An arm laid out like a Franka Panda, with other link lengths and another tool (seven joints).
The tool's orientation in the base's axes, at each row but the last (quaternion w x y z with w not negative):
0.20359 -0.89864 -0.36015 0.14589
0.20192 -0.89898 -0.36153 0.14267
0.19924 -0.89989 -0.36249 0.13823
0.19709 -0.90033 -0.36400 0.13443
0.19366 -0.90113 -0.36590 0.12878
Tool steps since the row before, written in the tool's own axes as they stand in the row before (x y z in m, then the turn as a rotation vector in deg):
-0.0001 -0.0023 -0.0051 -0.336 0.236 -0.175
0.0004 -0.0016 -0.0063 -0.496 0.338 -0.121
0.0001 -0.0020 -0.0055 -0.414 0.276 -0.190
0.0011 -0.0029 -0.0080 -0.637 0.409 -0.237
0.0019 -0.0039 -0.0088 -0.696 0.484 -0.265
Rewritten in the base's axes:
0.0007 0.0001 0.0056 -0.024 -0.438 0.081
0.0019 -0.0003 0.0062 -0.097 -0.605 0.003
0.0010 0.0000 0.0058 -0.050 -0.524 0.084
0.0021 0.0006 0.0083 -0.107 -0.781 0.088
0.0022 0.0017 0.0094 -0.092 -0.879 0.085

